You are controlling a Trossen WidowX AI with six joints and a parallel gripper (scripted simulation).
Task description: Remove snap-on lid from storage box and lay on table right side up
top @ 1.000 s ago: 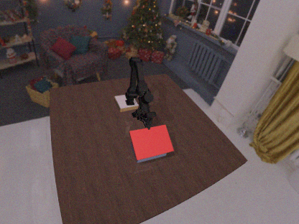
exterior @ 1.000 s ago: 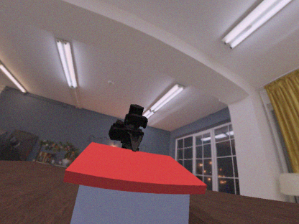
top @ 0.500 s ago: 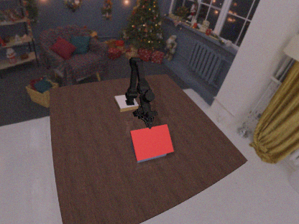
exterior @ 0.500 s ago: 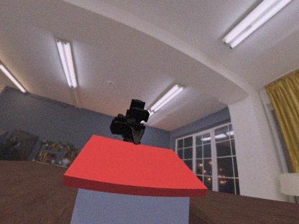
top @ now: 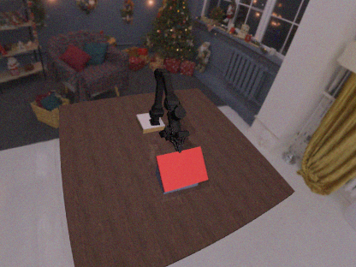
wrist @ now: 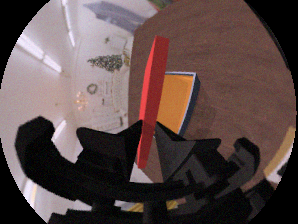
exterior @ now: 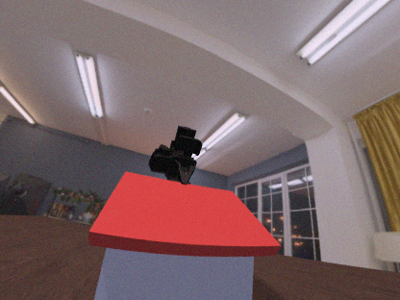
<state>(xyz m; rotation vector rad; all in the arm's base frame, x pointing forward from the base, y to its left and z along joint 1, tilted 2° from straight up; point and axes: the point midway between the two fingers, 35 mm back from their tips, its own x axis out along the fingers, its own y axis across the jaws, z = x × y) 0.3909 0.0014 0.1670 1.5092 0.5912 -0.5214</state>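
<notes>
The red lid lies 70 mm ahead of my gripper tip, 10 mm to the left of it and 50 mm below it. Also, from my gripper tip: blue storage box (40 mm ahead, 130 mm below).
</notes>
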